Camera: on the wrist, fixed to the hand. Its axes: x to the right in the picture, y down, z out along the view.
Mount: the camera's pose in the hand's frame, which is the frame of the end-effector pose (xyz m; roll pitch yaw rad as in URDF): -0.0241 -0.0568 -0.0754 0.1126 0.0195 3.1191
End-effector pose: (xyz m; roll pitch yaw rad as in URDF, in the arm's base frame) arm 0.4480 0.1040 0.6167 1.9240 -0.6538 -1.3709
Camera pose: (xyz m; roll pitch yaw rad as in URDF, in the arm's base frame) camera 0.5361 0.1245 0.5804 -1.8189 0.6259 1.7577
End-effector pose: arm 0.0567 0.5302 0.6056 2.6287 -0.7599 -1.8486
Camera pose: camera 0.1518 0.5483 0.6164 -2.5067 0.7318 1.3065
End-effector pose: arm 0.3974 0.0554 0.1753 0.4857 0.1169 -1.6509
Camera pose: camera 0.3852 0.0913 0.0856 -0.3696 -0.1101 1.4615
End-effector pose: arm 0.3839 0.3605 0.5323 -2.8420 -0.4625 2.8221
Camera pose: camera 0.4319 0.3109 0.6010 2.9682 0.4503 -0.2892
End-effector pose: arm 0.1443 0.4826 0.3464 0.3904 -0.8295 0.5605
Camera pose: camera 0.2003 0.4896 0.2669 -0.3088 0.8385 -2.6233
